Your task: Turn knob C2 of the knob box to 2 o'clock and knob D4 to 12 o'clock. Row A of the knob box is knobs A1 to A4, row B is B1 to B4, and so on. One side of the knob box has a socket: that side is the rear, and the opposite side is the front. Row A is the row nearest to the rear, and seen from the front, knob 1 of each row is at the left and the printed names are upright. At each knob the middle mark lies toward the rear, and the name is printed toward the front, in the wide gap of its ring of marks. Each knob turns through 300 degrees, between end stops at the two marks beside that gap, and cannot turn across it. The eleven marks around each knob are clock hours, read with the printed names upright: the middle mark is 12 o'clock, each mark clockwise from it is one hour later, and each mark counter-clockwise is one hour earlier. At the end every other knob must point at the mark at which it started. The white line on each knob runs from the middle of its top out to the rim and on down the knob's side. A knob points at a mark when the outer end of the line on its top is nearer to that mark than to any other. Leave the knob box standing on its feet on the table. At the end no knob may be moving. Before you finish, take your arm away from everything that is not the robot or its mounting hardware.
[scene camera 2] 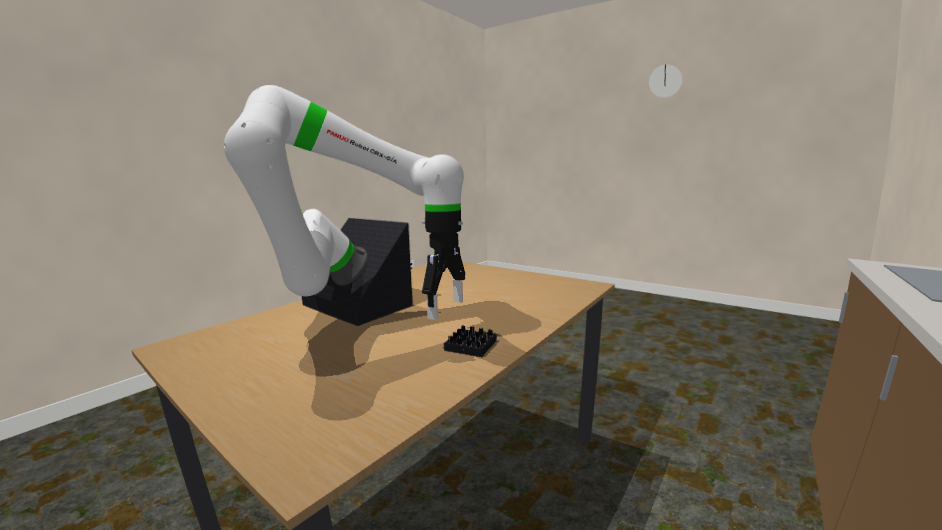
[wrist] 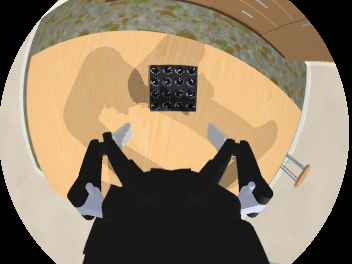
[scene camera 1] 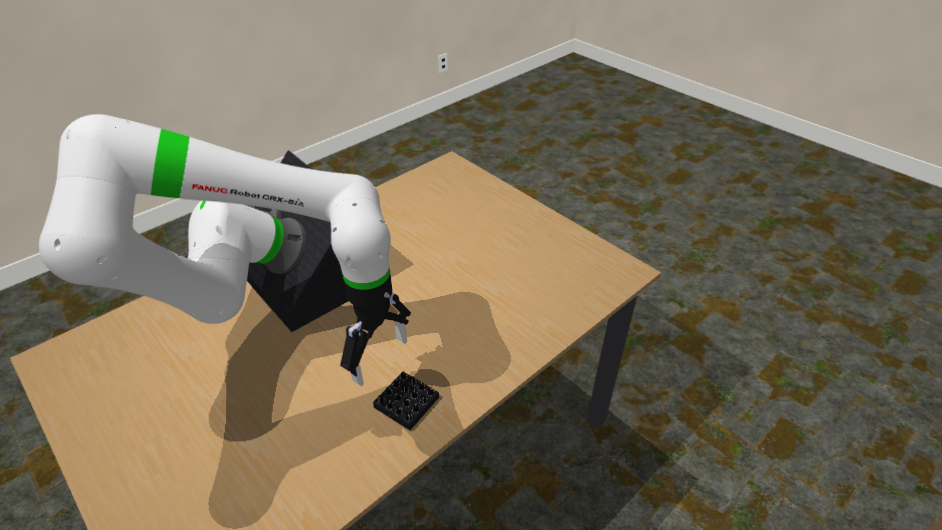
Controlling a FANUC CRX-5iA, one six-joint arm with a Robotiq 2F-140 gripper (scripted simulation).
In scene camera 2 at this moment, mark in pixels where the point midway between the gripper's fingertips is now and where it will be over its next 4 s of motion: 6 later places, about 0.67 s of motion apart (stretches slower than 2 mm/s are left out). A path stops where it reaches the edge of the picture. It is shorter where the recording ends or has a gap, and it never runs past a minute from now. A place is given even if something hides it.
My gripper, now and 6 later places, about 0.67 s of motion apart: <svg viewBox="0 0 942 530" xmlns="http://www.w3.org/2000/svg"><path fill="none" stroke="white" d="M446 309L439 308L445 307L460 306L475 306L476 314L476 316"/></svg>
